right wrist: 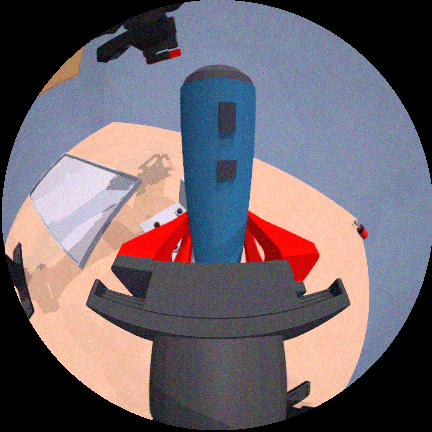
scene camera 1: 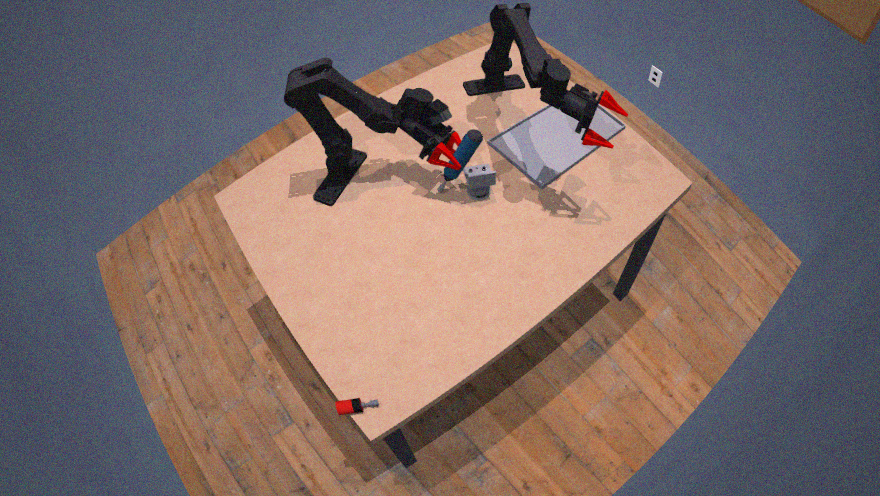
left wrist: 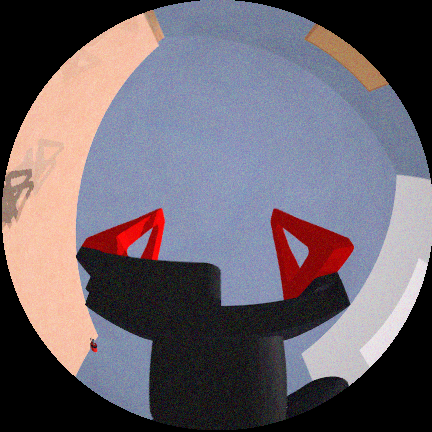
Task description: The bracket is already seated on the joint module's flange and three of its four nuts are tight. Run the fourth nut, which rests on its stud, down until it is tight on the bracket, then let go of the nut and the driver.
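Frame: origin at the left arm's base, x up, y right, z ahead, level; centimetres.
Seen in the pictures: left gripper, fingertip midpoint: (right wrist: 165, 45) (scene camera 1: 620, 131) (left wrist: 217, 214); right gripper, fingertip midpoint: (right wrist: 217, 215) (scene camera 1: 464, 164); left arm's base, origin of the base link: (scene camera 1: 494, 85); right arm's base, origin of the base link: (scene camera 1: 340, 176).
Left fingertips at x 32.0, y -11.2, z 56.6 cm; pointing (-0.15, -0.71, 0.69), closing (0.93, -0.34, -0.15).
Pixels of each thing's top centre, then the offset from my left fingertips to it.
- joint module, middle of its top: (scene camera 1: 479, 173) dx -24.6, dy +30.4, dz -15.0 cm
- grey-rimmed pale tray, middle of its top: (right wrist: 62, 185) (scene camera 1: 562, 131) dx -30.4, dy -1.1, dz -29.6 cm
- black tool, middle of its top: (scene camera 1: 356, 403) (right wrist: 362, 226) (left wrist: 96, 346) dx -28.6, dy +73.4, dz +35.3 cm
My right gripper (scene camera 1: 459, 156) (right wrist: 217, 215) is shut on the blue driver (scene camera 1: 466, 149) (right wrist: 218, 145), which is tilted, dark cap up. The driver's lower end points down beside the bracket, to its left in scene camera 1; whether it touches anything is too small to tell. The grey bracket (scene camera 1: 480, 176) (right wrist: 167, 217) sits on the joint module (scene camera 1: 479, 191), upright on the table. Dark spots show on the bracket's top, but which is the fourth nut I cannot tell. My left gripper (scene camera 1: 619, 130) (left wrist: 217, 214) is open and empty, high at the right, away from the bracket.
A grey-rimmed pale tray (scene camera 1: 523, 150) (right wrist: 65, 195) lies right of the bracket in scene camera 1, partly under my left arm. A red and black tool (scene camera 1: 349, 406) (left wrist: 94, 346) (right wrist: 363, 232) lies at the table's near corner, its red end at the edge.
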